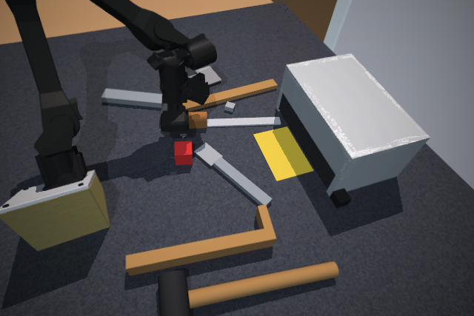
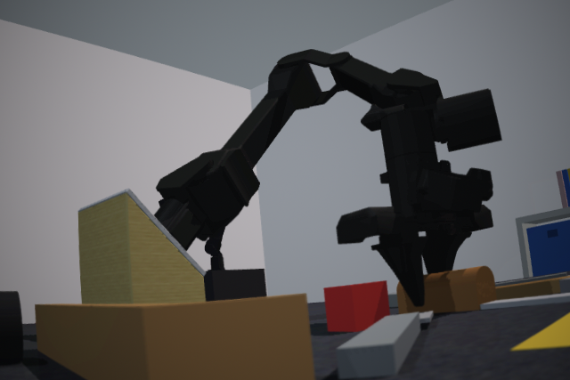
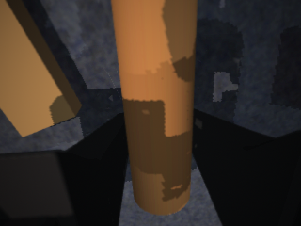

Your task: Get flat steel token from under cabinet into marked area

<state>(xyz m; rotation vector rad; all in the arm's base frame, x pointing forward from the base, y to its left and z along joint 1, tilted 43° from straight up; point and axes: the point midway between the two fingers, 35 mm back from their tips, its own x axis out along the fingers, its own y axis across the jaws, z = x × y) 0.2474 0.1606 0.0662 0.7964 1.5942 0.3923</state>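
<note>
Now: the red cube 2 cm behind my gripper tip, 11 cm to the right of it and 1 cm above it. The rest, counted from my gripper tip: grey bar (9 cm behind, 12 cm to the left); then small grey cube (15 cm ahead, 1 cm to the left); then wooden strip (17 cm ahead, 6 cm to the left).
</note>
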